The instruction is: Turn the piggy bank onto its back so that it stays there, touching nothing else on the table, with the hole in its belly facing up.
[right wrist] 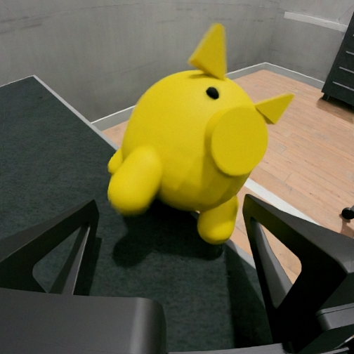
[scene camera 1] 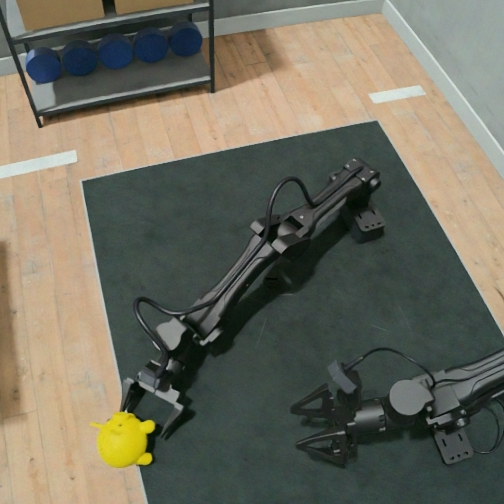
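Observation:
The yellow piggy bank (scene camera 1: 121,442) (right wrist: 175,130) is at the lower left of scene camera 1, overlapping the table's left edge. It is tilted sideways: its feet point to the right in that view, and in the right wrist view one front foot is raised at the left while the other is lower, near the edge. Its snout faces the right gripper. The belly hole does not show. My right gripper (scene camera 1: 144,424) (right wrist: 169,204) is open and empty, its fingertips close to the snout and feet; contact is unclear. My left gripper (scene camera 1: 295,427) is open and empty, well to the right.
The dark table top (scene camera 1: 175,235) (right wrist: 45,140) ends under or beside the piggy bank, with wooden floor (scene camera 1: 50,350) (right wrist: 295,150) beyond. The right arm stretches diagonally across the table. A small dark object (scene camera 1: 271,282) lies near its middle. A shelf rack (scene camera 1: 212,55) stands at the upper left.

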